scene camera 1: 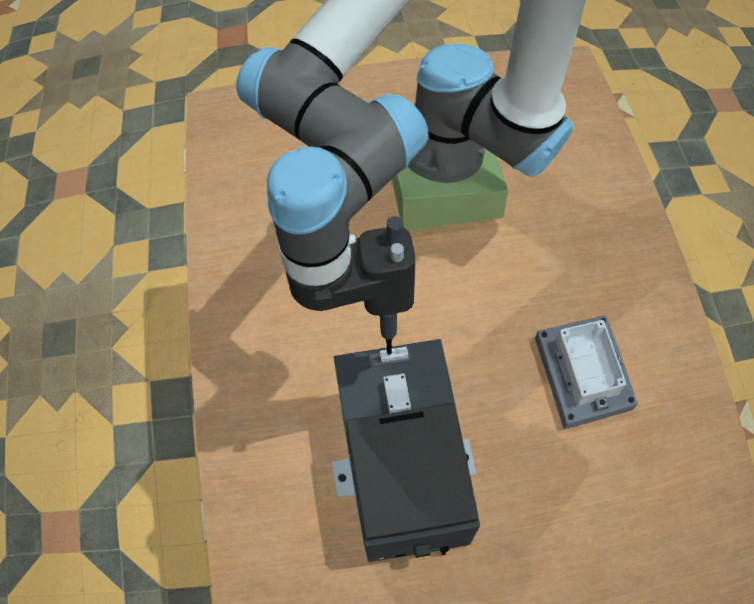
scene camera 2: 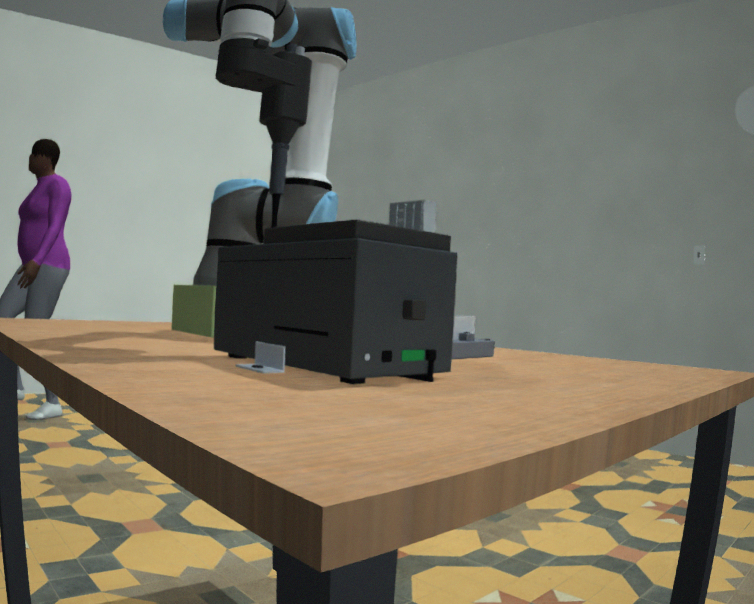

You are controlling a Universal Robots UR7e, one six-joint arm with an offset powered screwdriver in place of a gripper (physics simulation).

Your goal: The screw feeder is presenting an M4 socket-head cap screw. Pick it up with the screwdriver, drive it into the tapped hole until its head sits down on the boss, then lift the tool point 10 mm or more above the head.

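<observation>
The screwdriver [scene camera 1: 388, 347] [scene camera 2: 274, 221] hangs upright with its thin black bit over the silver pick-up block [scene camera 1: 397, 356] at the arm-side end of the black screw feeder [scene camera 1: 409, 478] [scene camera 2: 283, 302]. In scene camera 1 the bit tip meets the block's outline; in scene camera 2 it is hidden behind the feeder's top. The screw is too small or hidden to make out, so whether the bit holds it cannot be told. To the right, a small boss [scene camera 1: 602, 402] [scene camera 2: 466, 336] with a dark hole stands on the grey base plate [scene camera 1: 569, 412] [scene camera 2: 481, 349].
A light grey open box [scene camera 1: 591, 364] [scene camera 2: 464, 323] stands on the base plate. A white plate [scene camera 1: 397, 392] lies on the feeder's lower deck. Metal brackets [scene camera 1: 342, 477] [scene camera 2: 270, 356] flank the feeder. The arm stands on a green block [scene camera 1: 453, 207] [scene camera 2: 192, 308]. A person [scene camera 2: 47, 220] stands beyond the table.
</observation>
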